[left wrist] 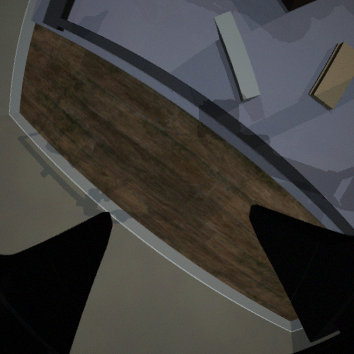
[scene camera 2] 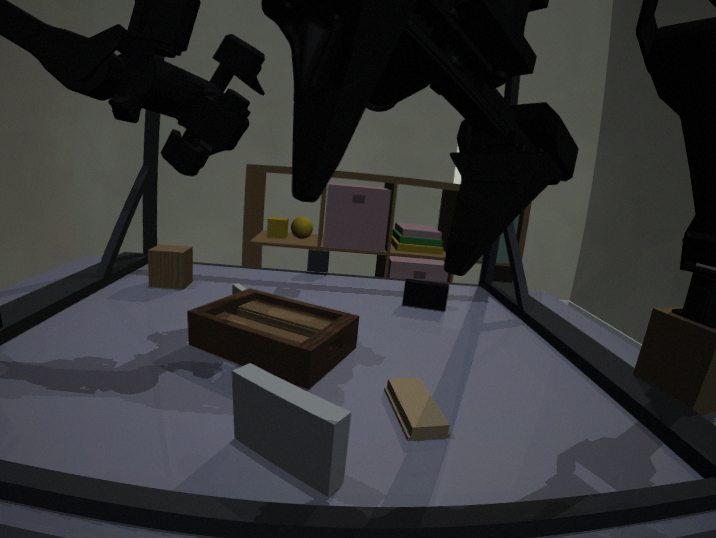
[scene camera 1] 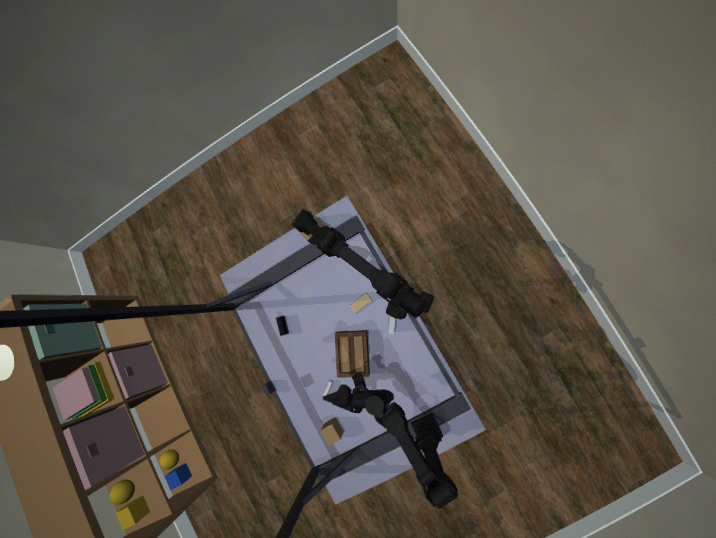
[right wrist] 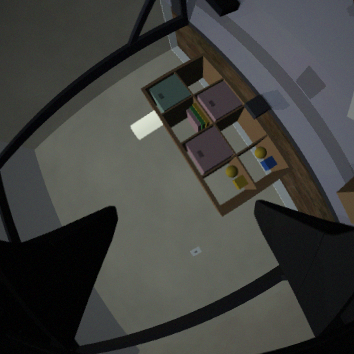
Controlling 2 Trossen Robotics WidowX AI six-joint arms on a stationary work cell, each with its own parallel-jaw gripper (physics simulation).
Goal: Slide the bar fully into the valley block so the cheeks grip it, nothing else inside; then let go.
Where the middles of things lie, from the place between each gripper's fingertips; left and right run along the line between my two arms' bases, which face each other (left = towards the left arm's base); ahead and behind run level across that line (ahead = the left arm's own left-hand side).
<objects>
Now: right hand 32 cm short of the pale grey slab (scene camera 2: 306,436), 28 cm above it and 11 cm to the right of it. Round my right hand: tan bar (scene camera 2: 420,418) (31 cm below, 25 cm to the left, 23 cm ahead); then black block (scene camera 2: 422,294) (34 cm to the left, 29 cm below, 15 cm behind).
The pale grey slab lies 190 mm below my left hand, 120 mm behind it and 50 mm to the right of it. The rest, counted from my left hand: tan bar (210 mm below, 210 mm behind, 80 mm to the left); then black block (590 mm behind, 200 mm below, 170 mm to the left).
</objects>
